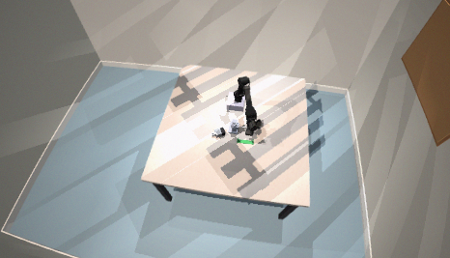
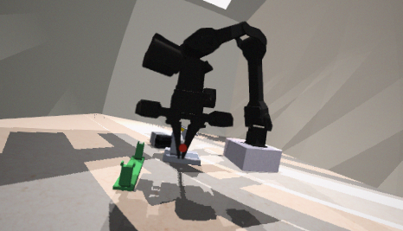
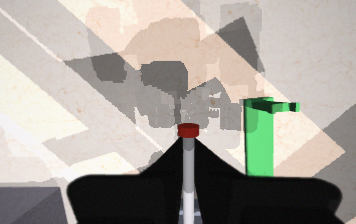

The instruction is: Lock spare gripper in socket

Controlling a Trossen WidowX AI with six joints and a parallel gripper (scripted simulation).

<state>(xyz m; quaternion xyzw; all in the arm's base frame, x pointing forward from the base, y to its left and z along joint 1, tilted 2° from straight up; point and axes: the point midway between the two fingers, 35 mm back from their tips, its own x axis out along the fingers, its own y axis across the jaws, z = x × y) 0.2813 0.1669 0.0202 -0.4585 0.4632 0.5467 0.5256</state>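
Right now my gripper tip is 90 mm short of the green rack, 30 mm to the left of it and 30 mm above it. The rest, counted from my gripper tip: spare gripper (270 mm to the right, 70 mm ahead, 30 mm below); mount (150 mm to the right, 10 mm behind).
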